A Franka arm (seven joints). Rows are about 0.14 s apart.
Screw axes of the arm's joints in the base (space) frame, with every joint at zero. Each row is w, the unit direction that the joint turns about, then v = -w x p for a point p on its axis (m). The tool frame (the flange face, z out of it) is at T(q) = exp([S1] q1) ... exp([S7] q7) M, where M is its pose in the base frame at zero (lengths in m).
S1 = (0, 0, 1, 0.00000, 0.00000, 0.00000)
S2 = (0, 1, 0, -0.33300, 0.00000, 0.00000)
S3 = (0, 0, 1, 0.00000, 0.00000, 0.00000)
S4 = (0, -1, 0, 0.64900, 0.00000, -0.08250)
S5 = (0, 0, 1, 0.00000, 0.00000, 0.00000)
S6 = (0, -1, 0, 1.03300, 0.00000, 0.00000)
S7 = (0, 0, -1, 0.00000, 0.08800, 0.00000)
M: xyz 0.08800 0.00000 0.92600 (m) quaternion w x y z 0 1 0 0
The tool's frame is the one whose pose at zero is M.
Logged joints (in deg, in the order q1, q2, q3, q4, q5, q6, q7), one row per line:
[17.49 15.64 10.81 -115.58 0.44 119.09 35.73]
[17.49 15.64 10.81 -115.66 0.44 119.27 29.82]
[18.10 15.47 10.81 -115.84 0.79 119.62 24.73]
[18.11 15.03 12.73 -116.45 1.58 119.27 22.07]
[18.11 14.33 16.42 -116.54 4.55 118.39 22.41]
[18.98 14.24 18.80 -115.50 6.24 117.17 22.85]
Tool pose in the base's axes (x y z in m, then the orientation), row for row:
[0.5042 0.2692 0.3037 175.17 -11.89 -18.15]
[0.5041 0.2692 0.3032 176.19 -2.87 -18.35]
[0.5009 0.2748 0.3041 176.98 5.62 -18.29]
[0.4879 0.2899 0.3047 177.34 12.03 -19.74]
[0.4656 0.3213 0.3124 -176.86 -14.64 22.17]
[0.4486 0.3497 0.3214 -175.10 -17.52 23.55]
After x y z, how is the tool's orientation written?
As a rotation vector, in degrees.
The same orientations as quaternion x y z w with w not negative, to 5 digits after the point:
[0.99196 -0.06733 -0.10278 0.03046]
[0.99419 -0.01619 -0.10354 0.02473]
[0.99406 0.03157 -0.10273 0.01735]
[0.99156 0.06726 -0.11037 0.01012]
[-0.98885 -0.08185 0.12396 0.01008]
[-0.98601 -0.09866 0.13261 0.02144]

